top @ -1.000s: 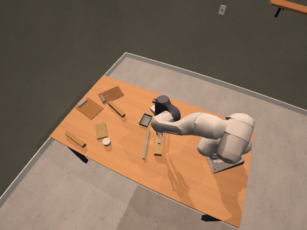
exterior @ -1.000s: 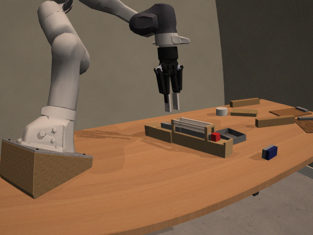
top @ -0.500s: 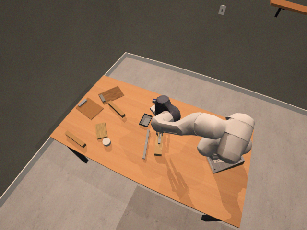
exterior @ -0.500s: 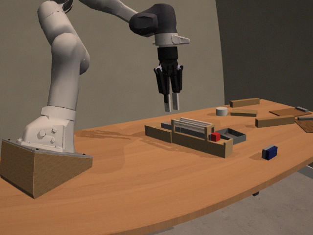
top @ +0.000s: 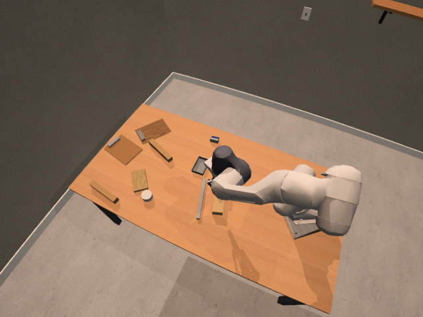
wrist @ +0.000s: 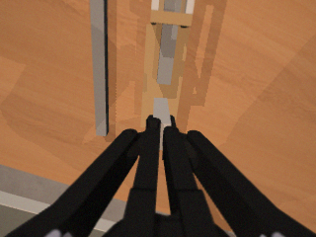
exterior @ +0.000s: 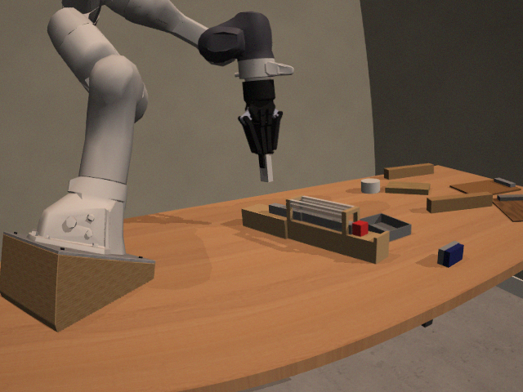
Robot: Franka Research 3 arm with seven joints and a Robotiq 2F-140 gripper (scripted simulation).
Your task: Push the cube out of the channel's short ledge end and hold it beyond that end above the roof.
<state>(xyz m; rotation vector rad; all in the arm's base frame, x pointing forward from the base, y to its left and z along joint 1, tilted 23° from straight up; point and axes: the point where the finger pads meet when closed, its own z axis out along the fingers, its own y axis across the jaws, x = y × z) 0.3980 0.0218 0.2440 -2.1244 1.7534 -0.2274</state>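
Right now the red cube is 290 mm to the right of my hand, 90 mm below it and 50 mm ahead of it. Round my hand: channel: 180 mm to the right, 90 mm below, 30 mm ahead; long grey bar: 140 mm below, 110 mm ahead, 10 mm to the right; short grey bar: 100 mm below, 70 mm to the right, 10 mm ahead.
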